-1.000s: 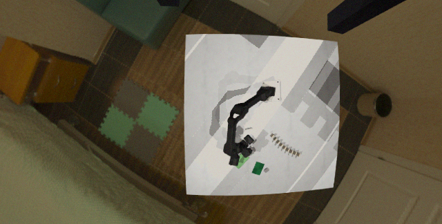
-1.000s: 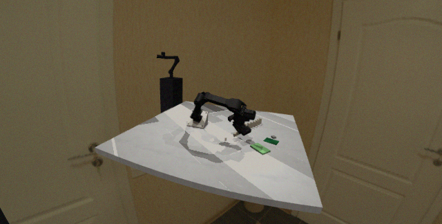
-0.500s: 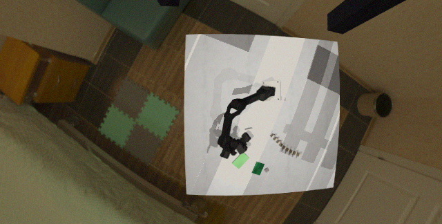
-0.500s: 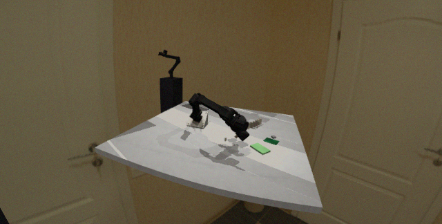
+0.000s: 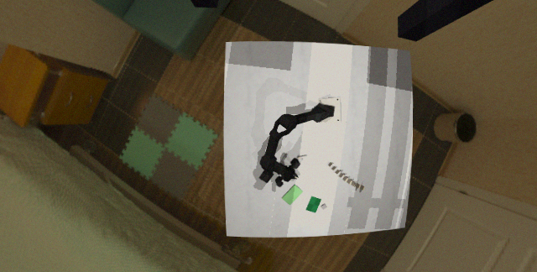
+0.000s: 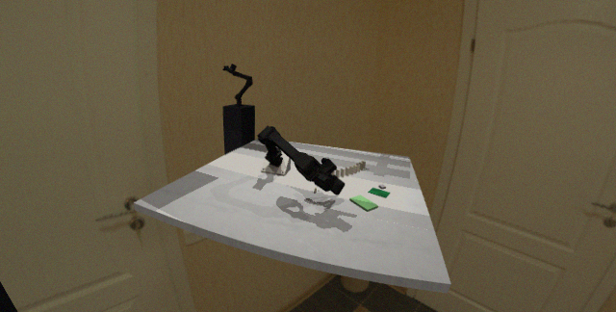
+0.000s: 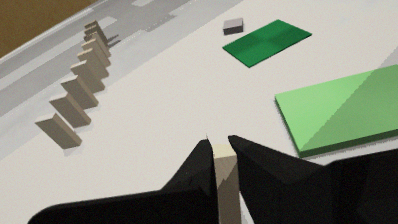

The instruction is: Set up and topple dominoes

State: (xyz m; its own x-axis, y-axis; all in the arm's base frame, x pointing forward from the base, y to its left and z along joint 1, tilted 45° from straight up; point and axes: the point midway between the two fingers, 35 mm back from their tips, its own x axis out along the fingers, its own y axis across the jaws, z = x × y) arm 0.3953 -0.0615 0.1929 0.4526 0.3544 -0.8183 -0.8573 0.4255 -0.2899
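Right now my gripper tip is 140 mm short of the light green flat pad and 90 mm above it. The rest, counted from my gripper tip: metal piece: 220 mm to the left, 200 mm ahead, 90 mm below; then dark green pad: 200 mm ahead, 150 mm to the left, 90 mm below.
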